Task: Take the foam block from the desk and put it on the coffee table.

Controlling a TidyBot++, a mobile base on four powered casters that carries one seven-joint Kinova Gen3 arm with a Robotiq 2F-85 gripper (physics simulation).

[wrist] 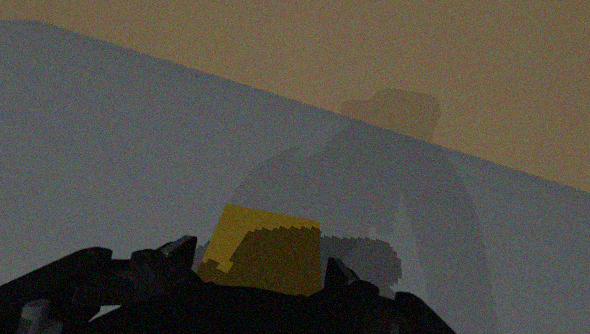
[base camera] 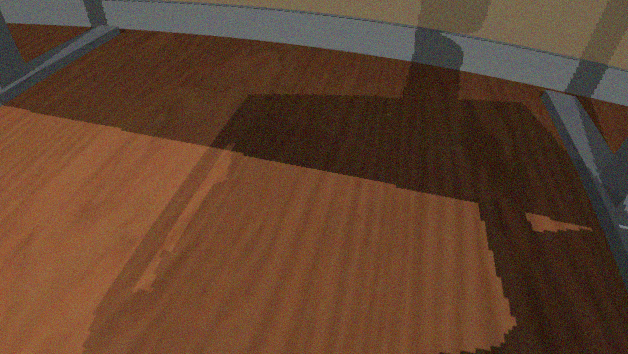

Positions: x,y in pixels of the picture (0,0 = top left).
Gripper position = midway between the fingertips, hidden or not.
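Labels:
The gripper appears in the wrist view (261,262), and a yellow foam block appears in the wrist view (254,248) as well. In the base camera view the gripper is out of frame, and the block is out of frame in the base camera view too.

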